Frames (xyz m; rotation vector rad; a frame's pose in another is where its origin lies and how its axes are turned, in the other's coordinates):
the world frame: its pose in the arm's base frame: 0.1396 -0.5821 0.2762 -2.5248 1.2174 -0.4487
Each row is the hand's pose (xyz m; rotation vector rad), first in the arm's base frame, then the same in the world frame.
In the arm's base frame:
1: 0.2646 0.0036 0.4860 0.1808 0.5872 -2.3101
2: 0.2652 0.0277 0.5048 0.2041 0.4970 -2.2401
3: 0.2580 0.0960 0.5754 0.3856 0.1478 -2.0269
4: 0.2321 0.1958 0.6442 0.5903 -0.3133 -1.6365
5: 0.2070 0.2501 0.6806 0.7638 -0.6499 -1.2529
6: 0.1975 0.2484 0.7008 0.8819 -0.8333 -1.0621
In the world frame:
1: -0.3595 -0.5192 -0.0619 1.8661 1.8712 0.4192
2: -0.3755 -0.5415 -0.0754 1.9873 1.8075 0.3808
3: -0.4235 -0.6052 -0.1332 2.4358 1.6557 0.2217
4: -0.5079 -0.6738 -0.1927 -2.7600 -1.1387 0.0597
5: -0.5604 -0.7031 -0.2285 -2.6007 -0.5730 0.2393
6: -0.5617 -0.7035 -0.2509 -2.4314 -0.3403 0.3253

